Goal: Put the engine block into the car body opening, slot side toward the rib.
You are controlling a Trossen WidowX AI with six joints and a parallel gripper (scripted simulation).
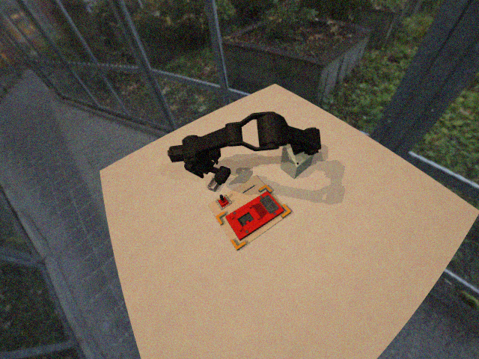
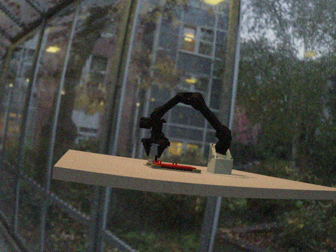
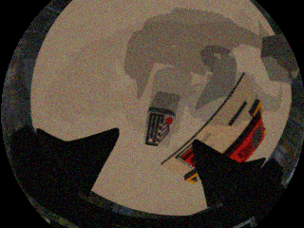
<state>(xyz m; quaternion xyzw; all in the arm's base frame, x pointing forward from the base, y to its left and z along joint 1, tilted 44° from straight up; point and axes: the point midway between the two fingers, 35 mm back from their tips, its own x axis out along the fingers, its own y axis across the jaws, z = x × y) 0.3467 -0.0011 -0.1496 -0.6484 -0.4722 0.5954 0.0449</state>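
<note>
My gripper tip is now 3 cm above the engine block.
</note>
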